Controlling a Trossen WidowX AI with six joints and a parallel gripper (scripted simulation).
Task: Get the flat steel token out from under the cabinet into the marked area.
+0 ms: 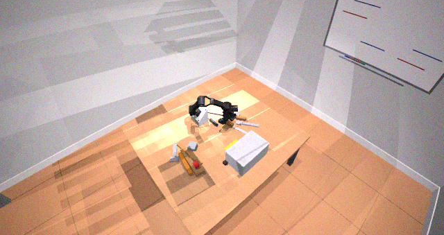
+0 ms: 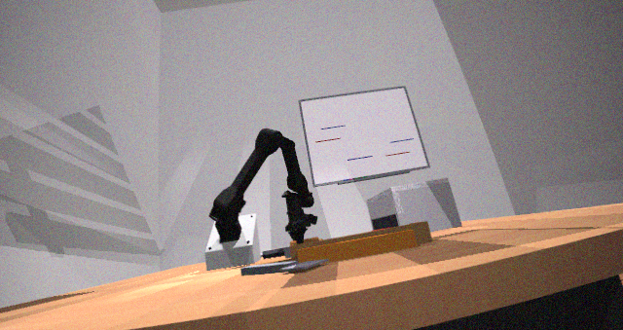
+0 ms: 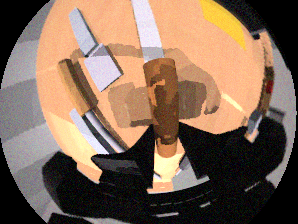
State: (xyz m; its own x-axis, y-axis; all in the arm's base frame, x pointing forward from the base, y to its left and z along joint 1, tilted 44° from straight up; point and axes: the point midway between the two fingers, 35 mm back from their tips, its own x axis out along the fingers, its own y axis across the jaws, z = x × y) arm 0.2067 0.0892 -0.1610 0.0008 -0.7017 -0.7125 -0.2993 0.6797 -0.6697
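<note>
Now: the grey block 40 mm ahead of my gripper tip, 400 mm to the right of it and 10 mm above it. The rest, counted from my gripper tip: thin wooden stick (80 mm ahead, 460 mm to the right); then red block (210 mm ahead, 480 mm to the right, 10 mm above); then grey bar (70 mm behind, 120 mm to the left).
</note>
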